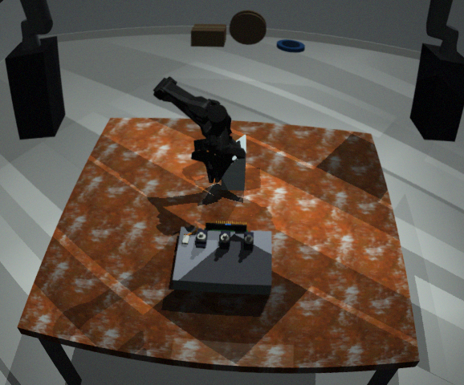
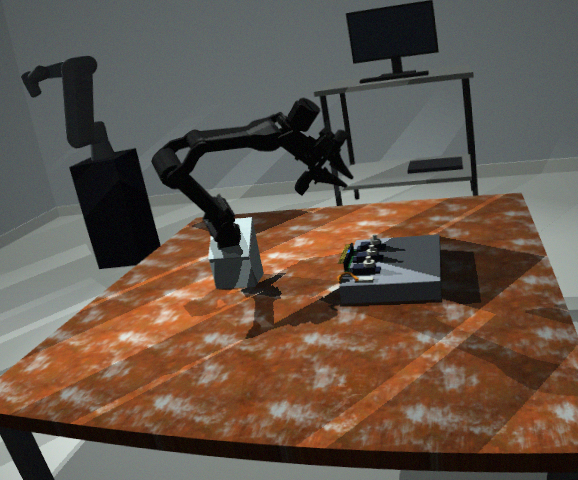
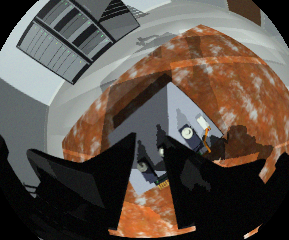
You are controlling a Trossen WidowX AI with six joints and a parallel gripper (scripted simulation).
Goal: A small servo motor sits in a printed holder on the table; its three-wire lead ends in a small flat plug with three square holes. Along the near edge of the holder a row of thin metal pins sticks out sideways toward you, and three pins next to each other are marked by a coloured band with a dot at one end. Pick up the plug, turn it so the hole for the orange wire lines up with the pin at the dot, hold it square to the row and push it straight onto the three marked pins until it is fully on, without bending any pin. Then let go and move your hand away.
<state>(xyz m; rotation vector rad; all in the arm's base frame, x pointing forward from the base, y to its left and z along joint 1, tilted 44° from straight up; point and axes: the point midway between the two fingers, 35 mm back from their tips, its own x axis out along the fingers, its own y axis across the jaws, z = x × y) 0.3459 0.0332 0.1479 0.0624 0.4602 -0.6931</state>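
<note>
The blue band lies 3 cm behind my gripper tip, 5 cm to the left of it and 20 cm below it. The rest, counted from my gripper tip: grey printed holder (13 cm ahead, 2 cm to the left, 25 cm below).
</note>
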